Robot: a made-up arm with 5 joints.
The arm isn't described. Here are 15 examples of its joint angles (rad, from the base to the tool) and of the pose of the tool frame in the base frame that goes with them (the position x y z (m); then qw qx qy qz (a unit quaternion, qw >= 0)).
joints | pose
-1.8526 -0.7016 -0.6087 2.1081 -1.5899 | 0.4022 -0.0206 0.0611 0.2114 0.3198 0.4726 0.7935
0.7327 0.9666 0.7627 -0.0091 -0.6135 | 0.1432 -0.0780 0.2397 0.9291 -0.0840 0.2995 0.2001
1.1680 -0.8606 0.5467 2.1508 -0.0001 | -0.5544 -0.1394 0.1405 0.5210 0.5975 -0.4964 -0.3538
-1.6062 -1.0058 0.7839 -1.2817 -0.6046 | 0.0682 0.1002 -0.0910 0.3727 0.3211 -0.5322 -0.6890
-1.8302 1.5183 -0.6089 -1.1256 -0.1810 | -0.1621 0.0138 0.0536 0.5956 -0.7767 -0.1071 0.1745
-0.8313 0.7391 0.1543 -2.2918 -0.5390 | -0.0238 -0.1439 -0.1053 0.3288 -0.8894 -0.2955 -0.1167
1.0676 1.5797 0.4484 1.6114 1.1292 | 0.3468 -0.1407 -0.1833 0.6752 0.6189 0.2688 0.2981
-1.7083 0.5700 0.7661 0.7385 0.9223 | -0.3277 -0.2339 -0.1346 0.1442 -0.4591 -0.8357 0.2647
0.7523 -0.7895 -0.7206 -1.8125 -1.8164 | -0.2859 0.1402 -0.0073 0.7878 -0.1037 0.2141 -0.5682
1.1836 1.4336 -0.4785 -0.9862 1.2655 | 0.0697 -0.0064 0.0449 0.1152 -0.5096 -0.1611 -0.8373
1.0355 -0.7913 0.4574 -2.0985 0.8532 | -0.3391 0.0711 -0.0781 0.3382 -0.5307 0.6525 0.4220
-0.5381 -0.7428 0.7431 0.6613 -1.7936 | -0.3313 -0.0652 -0.3268 0.3270 0.8957 -0.2526 -0.1645
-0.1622 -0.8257 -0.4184 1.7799 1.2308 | -0.1496 -0.1329 -0.4372 0.2279 0.5366 -0.8049 -0.1111
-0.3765 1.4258 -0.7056 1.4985 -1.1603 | 0.1604 -0.3020 0.0784 0.4096 0.3663 0.7048 -0.4487
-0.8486 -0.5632 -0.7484 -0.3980 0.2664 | -0.0900 -0.0865 -0.1149 0.7056 0.0825 -0.6039 0.3614
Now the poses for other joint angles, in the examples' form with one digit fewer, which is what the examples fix.
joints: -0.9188 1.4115 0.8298 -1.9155 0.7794
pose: -0.004 -0.133 0.088 0.126 0.982 -0.141 -0.028
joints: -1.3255 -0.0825 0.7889 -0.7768 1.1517
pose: -0.099 0.016 -0.153 0.466 -0.772 -0.406 -0.146
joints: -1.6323 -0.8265 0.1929 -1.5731 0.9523
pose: 0.135 0.136 -0.040 0.598 -0.569 -0.482 -0.295
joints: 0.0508 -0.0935 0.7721 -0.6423 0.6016
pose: -0.256 0.005 0.070 0.788 -0.575 -0.139 0.170
